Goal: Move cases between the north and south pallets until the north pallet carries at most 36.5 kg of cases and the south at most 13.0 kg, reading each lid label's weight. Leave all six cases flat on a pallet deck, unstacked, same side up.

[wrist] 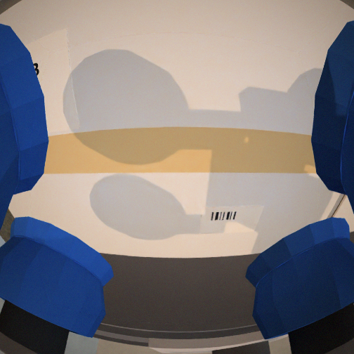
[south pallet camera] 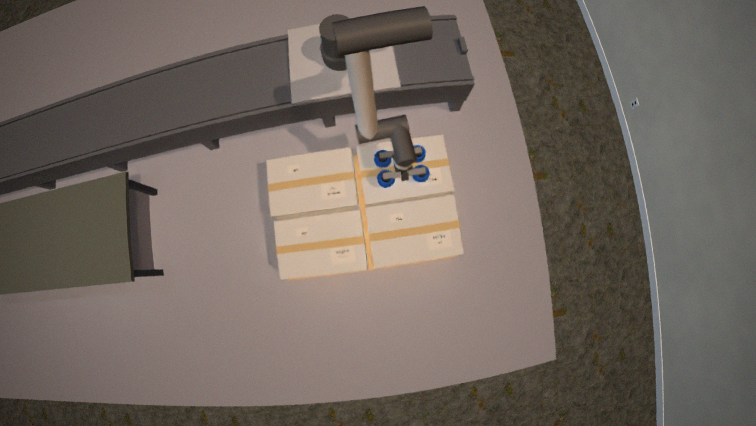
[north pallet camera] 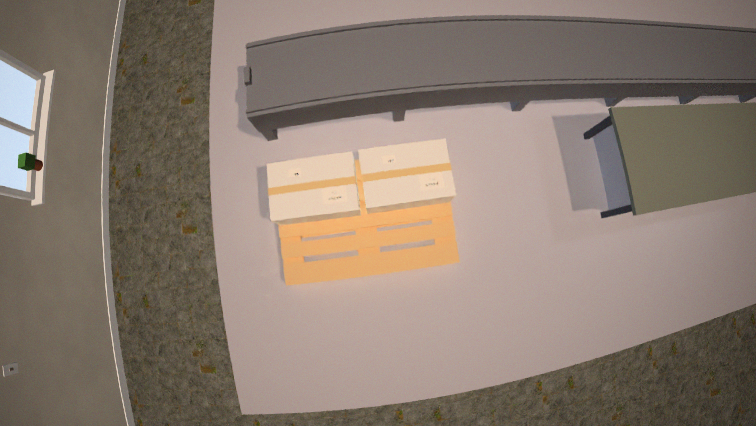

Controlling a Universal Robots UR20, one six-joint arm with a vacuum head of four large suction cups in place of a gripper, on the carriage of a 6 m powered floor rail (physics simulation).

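My suction head [south pallet camera: 403,166] [wrist: 179,170] is over the upper right case [south pallet camera: 406,193] [wrist: 200,80] of the south pallet [south pallet camera: 363,211]. Its four blue cups hold nothing, and their shadows lie on the taped lid. In the wrist view, a cup hides most of the label, leaving part of one digit and a barcode sticker. Beside it on the south pallet lie the upper left case [south pallet camera: 296,198], lower left case [south pallet camera: 312,264] and lower right case [south pallet camera: 404,248], flat. The north pallet [north pallet camera: 370,268] bears a left case [north pallet camera: 304,205] and a right case [north pallet camera: 396,194]. Pallet-camera weights are too small to read.
The long grey floor rail [north pallet camera: 423,52] [south pallet camera: 211,87] runs behind both pallets, with the arm's pale carriage plate [south pallet camera: 312,87] near its south end. A green-topped table [north pallet camera: 693,153] [south pallet camera: 63,238] stands between the pallets.
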